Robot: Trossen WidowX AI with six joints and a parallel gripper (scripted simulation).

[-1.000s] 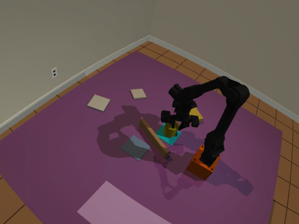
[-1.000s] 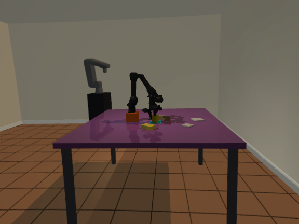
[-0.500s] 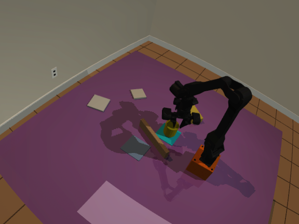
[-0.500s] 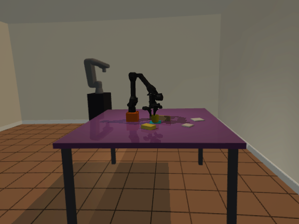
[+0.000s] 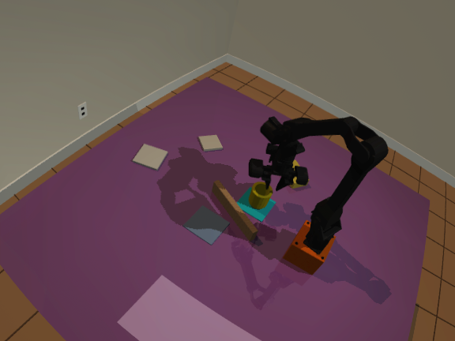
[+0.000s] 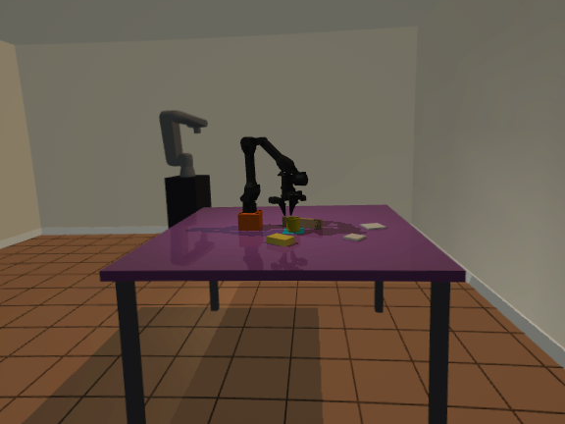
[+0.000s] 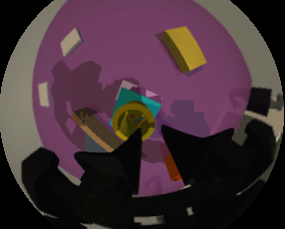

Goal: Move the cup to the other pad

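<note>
The yellow cup lies 20 mm ahead of my gripper tip, 10 mm to the left of it and 50 mm below it. From my gripper tip the other things lie so: grey-blue pad: 70 mm ahead, 210 mm to the left, 90 mm below; then wooden bar: 50 mm ahead, 120 mm to the left, 70 mm below.
</note>
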